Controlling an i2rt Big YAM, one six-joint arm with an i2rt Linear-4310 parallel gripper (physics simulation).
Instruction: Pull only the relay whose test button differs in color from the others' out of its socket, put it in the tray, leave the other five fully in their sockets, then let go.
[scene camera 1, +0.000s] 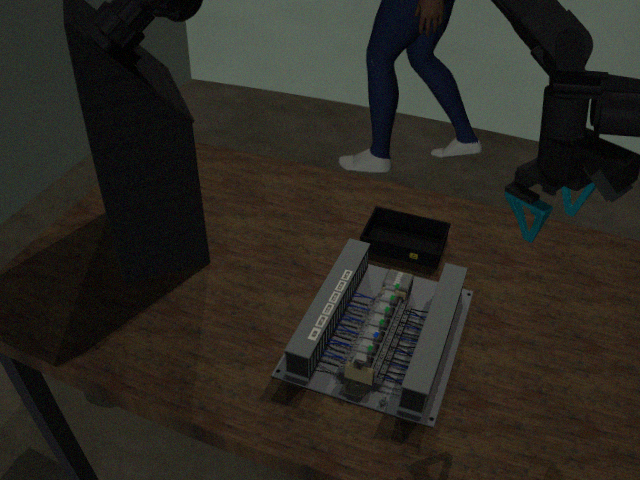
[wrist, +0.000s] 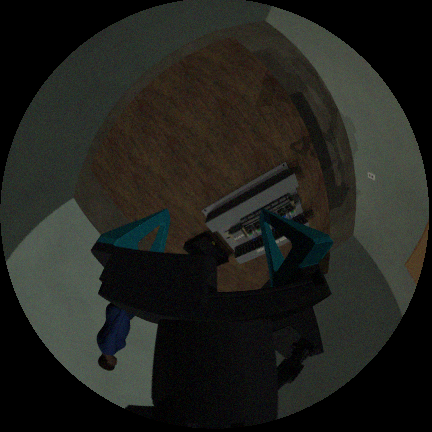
gripper: scene camera 1; wrist
same spot on gripper: (wrist: 183, 277) = (scene camera 1: 582, 181)
